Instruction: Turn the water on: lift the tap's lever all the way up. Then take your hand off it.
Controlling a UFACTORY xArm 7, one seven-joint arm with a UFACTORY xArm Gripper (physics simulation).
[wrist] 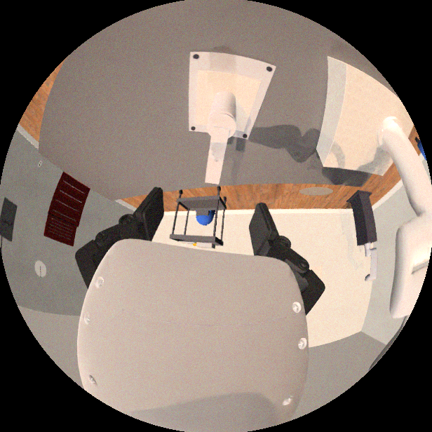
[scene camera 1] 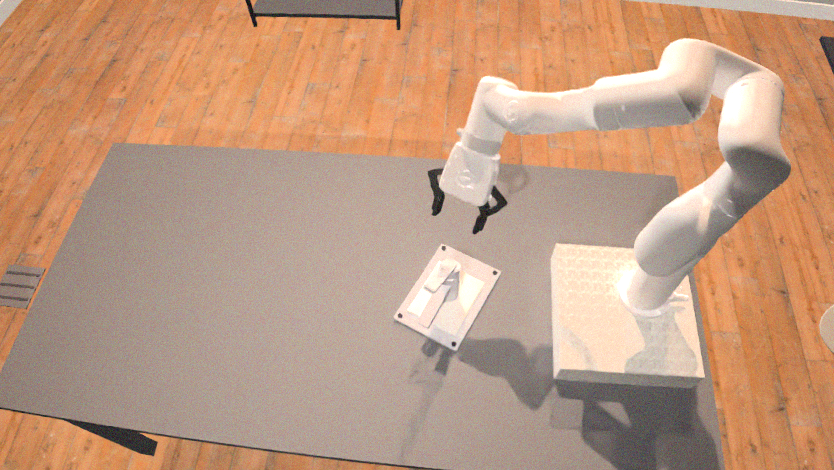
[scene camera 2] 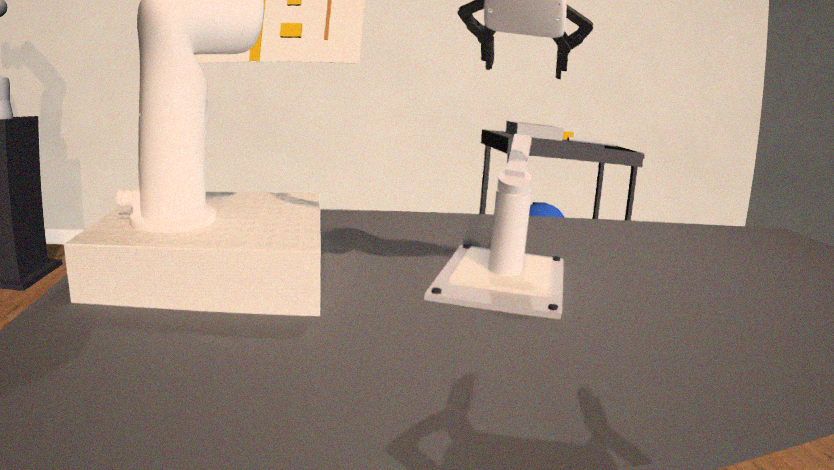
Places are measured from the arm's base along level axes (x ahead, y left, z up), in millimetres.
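Pixels of known places: gripper, fingertip midpoint: (scene camera 1: pixel 455 222) (scene camera 2: pixel 524 69); arm's base, origin of the base link: (scene camera 1: pixel 644 294) (scene camera 2: pixel 172 219).
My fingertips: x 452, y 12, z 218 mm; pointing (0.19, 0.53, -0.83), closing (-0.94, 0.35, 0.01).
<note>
For each thing: its middle in the pictures, then the offset to it from my fingertips. Level surfaces: height alone.
- tap's white body, body centre: (scene camera 2: pixel 509 231) (scene camera 1: pixel 449 282) 223 mm down, 5 mm ahead, 20 mm left
- pale base plate, body centre: (scene camera 2: pixel 504 275) (scene camera 1: pixel 448 294) 286 mm down, 5 mm ahead, 20 mm left
- grey table, its level: 293 mm down
The tap's white body (scene camera 2: pixel 509 233) (wrist: pixel 223 106) stands upright on a pale base plate (scene camera 1: pixel 469 262) (scene camera 2: pixel 496 304) (wrist: pixel 232 61) with dark dots at its corners. Its lever (scene camera 1: pixel 441 277) (scene camera 2: pixel 518 149) (wrist: pixel 215 162) slants upward from the top of the body, its end raised. Whether it is at its upper stop cannot be told. My gripper (scene camera 1: pixel 457 220) (scene camera 2: pixel 524 71) (wrist: pixel 207 207) is wide open and empty. It hangs above the lever's end and apart from it; in the wrist view the lever points toward the gap between the fingers.
The tap stands on the grey table (scene camera 1: pixel 233 262) (scene camera 2: pixel 350 361) (wrist: pixel 125 100). The arm's pale base block (scene camera 1: pixel 583 303) (scene camera 2: pixel 192 274) stands beside the tap, to its right in scene camera 1. A dark side table (scene camera 2: pixel 583 152) stands in the background, beyond the table.
</note>
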